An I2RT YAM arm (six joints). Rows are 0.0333 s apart.
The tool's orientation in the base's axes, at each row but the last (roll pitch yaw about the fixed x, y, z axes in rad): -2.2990 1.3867 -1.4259; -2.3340 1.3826 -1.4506; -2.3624 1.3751 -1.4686; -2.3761 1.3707 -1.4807; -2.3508 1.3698 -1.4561; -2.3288 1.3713 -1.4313; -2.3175 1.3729 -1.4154; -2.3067 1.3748 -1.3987
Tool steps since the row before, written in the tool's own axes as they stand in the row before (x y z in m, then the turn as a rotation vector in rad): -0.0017 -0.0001 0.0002 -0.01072 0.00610 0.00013; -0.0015 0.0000 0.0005 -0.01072 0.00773 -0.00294; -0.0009 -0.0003 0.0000 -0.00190 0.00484 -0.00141; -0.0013 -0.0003 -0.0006 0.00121 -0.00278 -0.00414; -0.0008 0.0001 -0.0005 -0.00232 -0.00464 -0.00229; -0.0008 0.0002 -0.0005 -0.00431 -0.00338 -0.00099; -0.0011 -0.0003 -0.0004 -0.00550 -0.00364 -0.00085; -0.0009 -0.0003 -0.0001 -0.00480 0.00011 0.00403
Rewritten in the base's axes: 0.0002 0.0004 0.0017 -0.00486 0.00588 0.00969; 0.0003 0.0007 0.0014 -0.00807 0.00456 0.00987; 0.0002 0.0000 0.0009 -0.00469 0.00226 0.00140; -0.0002 -0.0004 0.0014 -0.00041 -0.00511 -0.00021; -0.0004 -0.0002 0.0008 0.00212 -0.00413 0.00325; -0.0005 -0.0001 0.0008 0.00190 -0.00197 0.00485; 0.0000 -0.0003 0.0012 0.00215 -0.00179 0.00603; 0.0001 -0.0001 0.0009 0.00224 0.00411 0.00417
